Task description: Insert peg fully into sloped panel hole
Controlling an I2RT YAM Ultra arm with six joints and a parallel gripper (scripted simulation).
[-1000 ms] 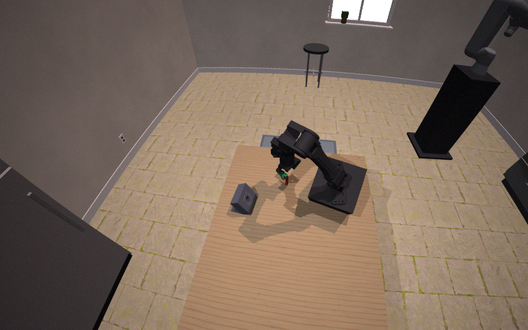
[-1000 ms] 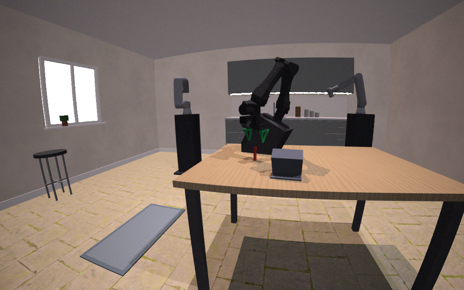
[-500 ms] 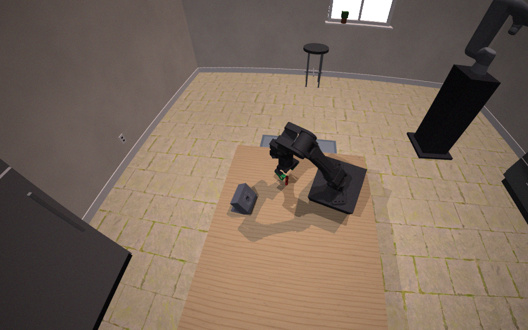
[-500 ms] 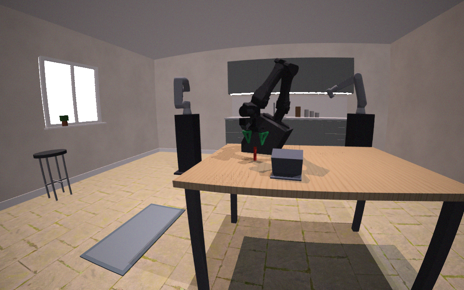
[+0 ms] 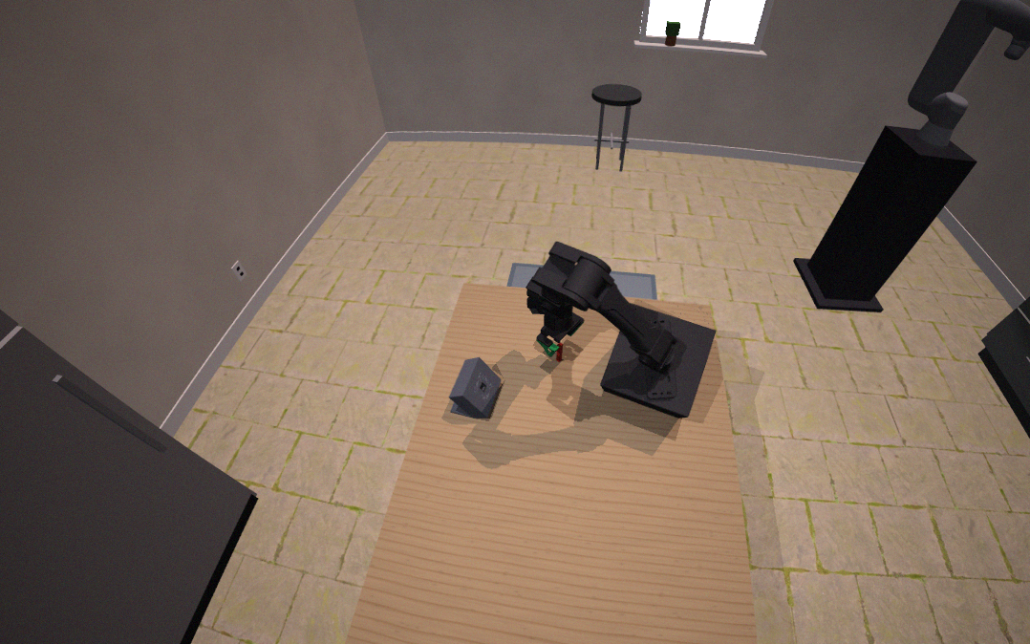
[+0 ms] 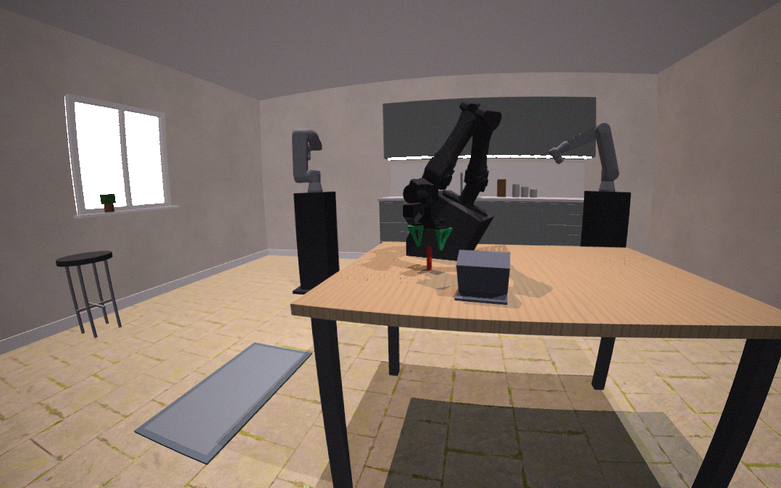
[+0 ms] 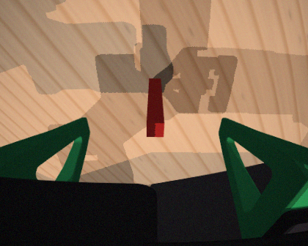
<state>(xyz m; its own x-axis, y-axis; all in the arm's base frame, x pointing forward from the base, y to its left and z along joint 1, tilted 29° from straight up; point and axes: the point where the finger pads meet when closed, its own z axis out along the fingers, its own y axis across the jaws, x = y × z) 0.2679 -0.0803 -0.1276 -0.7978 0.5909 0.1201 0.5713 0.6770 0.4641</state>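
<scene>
The red peg is 40 mm below my hand.
</scene>
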